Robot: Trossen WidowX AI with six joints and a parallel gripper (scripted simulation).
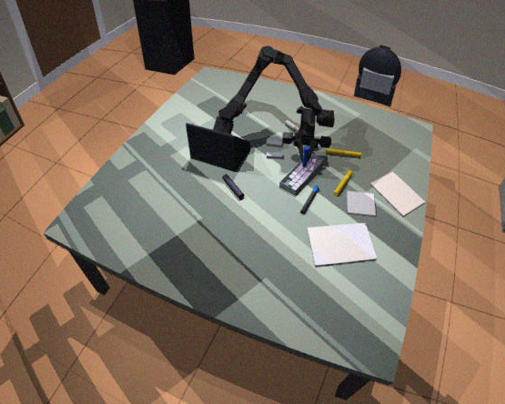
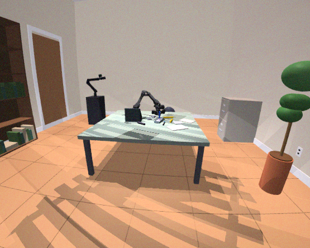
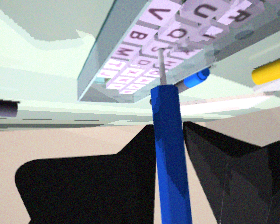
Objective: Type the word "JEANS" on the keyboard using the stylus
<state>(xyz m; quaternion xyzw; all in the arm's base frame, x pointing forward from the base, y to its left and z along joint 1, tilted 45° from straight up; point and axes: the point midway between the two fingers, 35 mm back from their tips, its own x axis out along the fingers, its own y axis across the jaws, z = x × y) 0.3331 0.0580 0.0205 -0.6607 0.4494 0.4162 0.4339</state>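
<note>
The blue-capped black pen lies 7 cm ahead of my gripper tip, 10 cm to the right of it and 6 cm below it. The rest, counted from my gripper tip: blue stylus 1 cm below; grey stylus tip 5 cm below.
</note>
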